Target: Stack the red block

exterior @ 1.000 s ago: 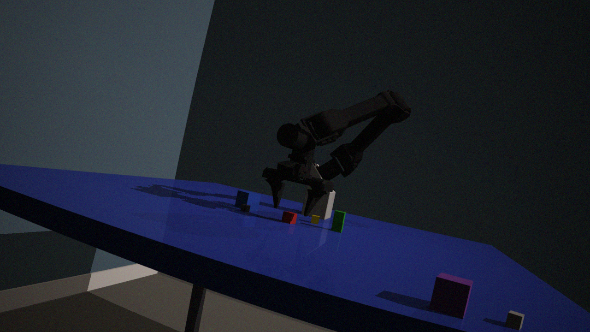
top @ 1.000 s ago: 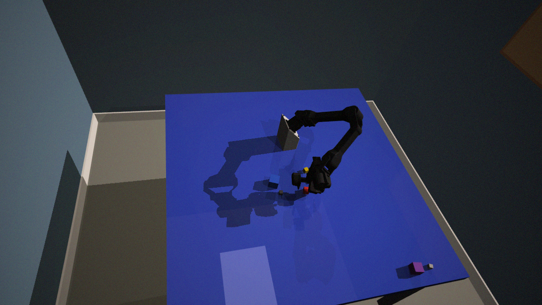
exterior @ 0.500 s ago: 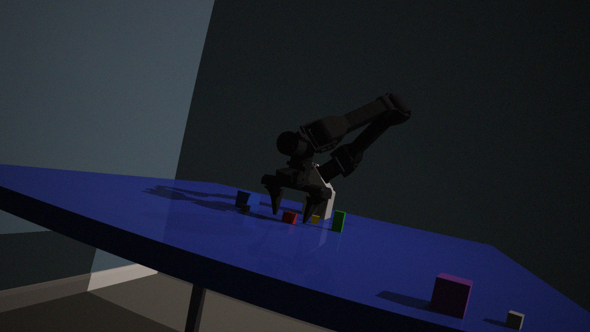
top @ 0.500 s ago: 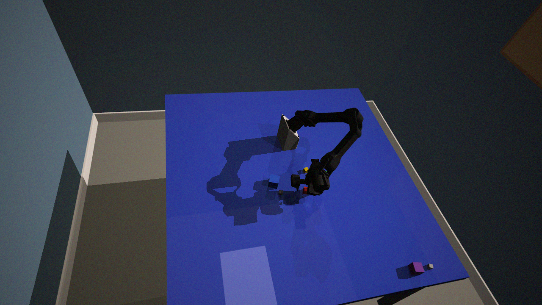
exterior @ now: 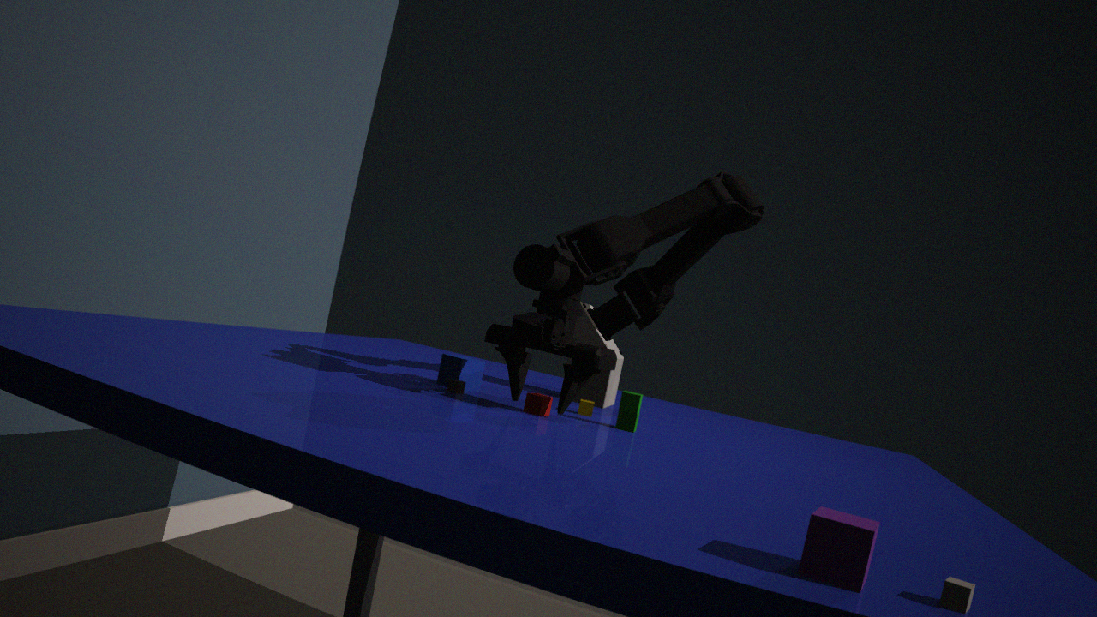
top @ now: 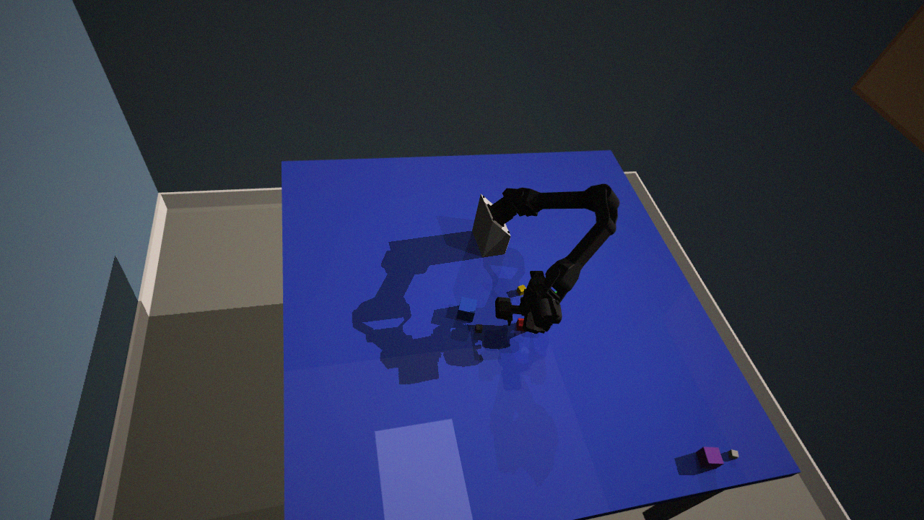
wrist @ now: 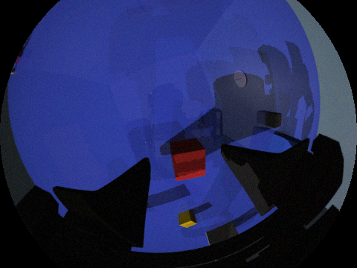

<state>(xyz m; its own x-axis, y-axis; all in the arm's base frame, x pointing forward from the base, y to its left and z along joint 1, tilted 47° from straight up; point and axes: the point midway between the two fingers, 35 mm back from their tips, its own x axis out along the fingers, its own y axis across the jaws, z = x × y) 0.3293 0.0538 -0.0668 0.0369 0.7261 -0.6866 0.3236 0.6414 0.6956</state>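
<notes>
Now: gripper tip 120 mm past the small yellow block and 50 mm to the right of it. The rest, counted from my gripper tip: tiny grey cube (130 mm to the right, 20 mm behind); then blue block (150 mm to the right, 80 mm behind, 10 mm above); then red block (right at my gripper tip).
</notes>
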